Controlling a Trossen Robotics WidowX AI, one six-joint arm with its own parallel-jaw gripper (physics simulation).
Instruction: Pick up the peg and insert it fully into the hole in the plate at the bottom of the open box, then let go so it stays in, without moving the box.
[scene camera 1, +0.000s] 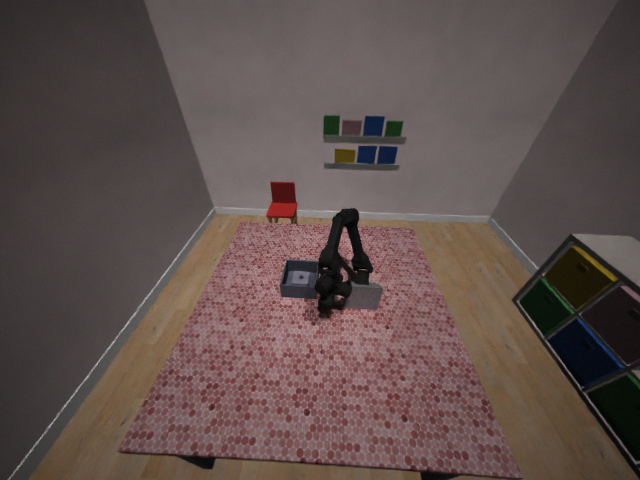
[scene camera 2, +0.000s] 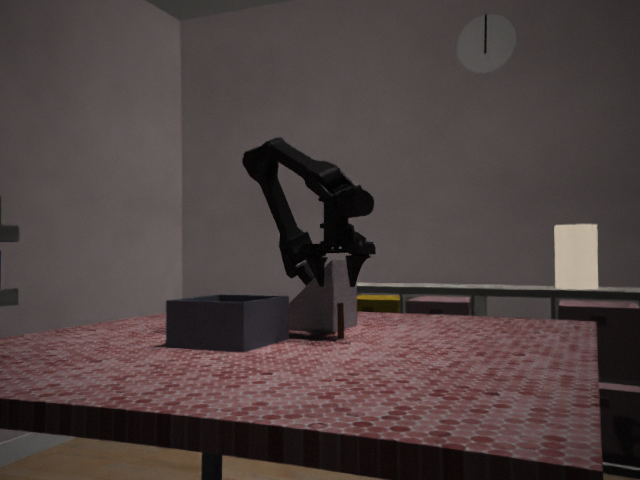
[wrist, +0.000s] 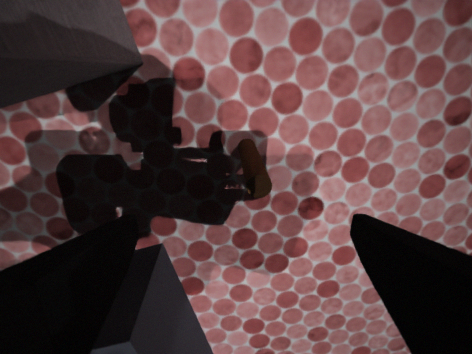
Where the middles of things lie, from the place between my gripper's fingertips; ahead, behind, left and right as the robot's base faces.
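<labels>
Brown peg (wrist: 258, 183): my gripper 10 mm to the right of it, 80 mm above it. Dark grey box (scene camera 2: 235, 323), from my hand: 170 mm to the right, 180 mm ahead, 70 mm below. Going by their middles, brown peg nearest to my gripper of the things named here.
</labels>
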